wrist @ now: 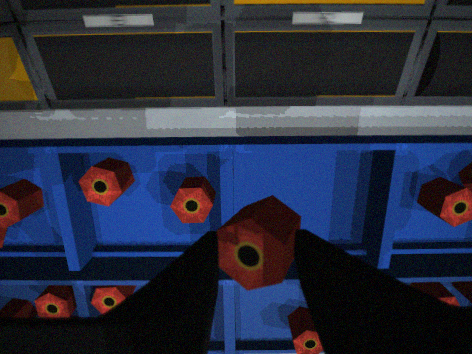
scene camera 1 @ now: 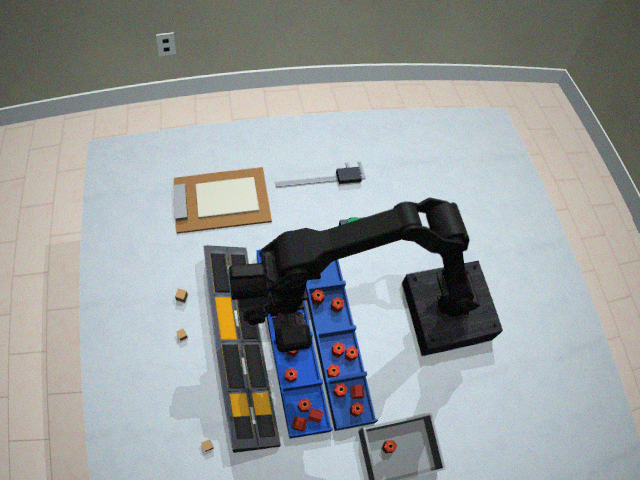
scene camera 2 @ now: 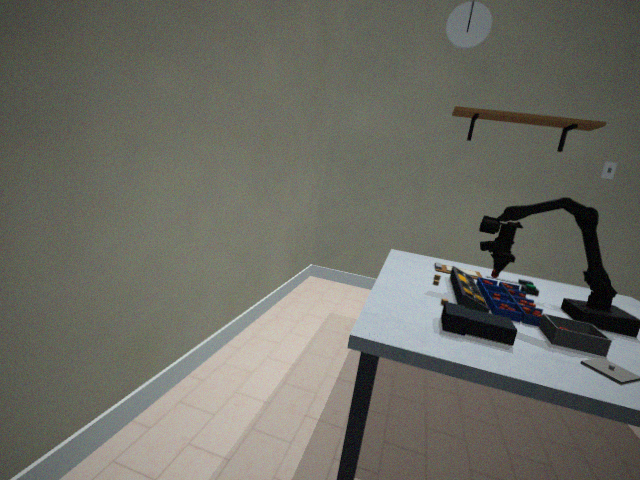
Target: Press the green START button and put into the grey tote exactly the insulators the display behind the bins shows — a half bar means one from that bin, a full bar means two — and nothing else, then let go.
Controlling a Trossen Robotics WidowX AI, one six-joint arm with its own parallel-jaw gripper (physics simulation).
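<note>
My gripper [scene camera 2: 496, 269] [wrist: 256, 241] is shut on a red hexagonal insulator [scene camera 2: 494, 274] [wrist: 260, 250], held above the blue bins [scene camera 1: 306, 381] [wrist: 305, 172]. In scene camera 1 the arm hides the fingers and some bins. Other red insulators, such as one [scene camera 1: 291, 374] in the left row, lie in the bins. The grey tote [scene camera 1: 434, 442] [scene camera 2: 573, 343] holds one insulator [scene camera 1: 389, 445]. The display [scene camera 1: 255, 445] [scene camera 2: 467, 293] shows a full orange bar [scene camera 1: 225, 317] and two half bars [scene camera 1: 239, 404] [scene camera 1: 261, 403]; the arm covers part of it. The green START button [scene camera 1: 353, 220] is partly hidden behind the arm.
A clipboard [scene camera 1: 227, 197] and a caliper [scene camera 1: 348, 175] lie beyond the bins. Small tan blocks [scene camera 1: 180, 295] [scene camera 1: 181, 334] [scene camera 1: 207, 445] lie left of the display. A long black box [scene camera 2: 478, 322] and a flat plate [scene camera 2: 610, 369] lie near the table's edge in scene camera 2.
</note>
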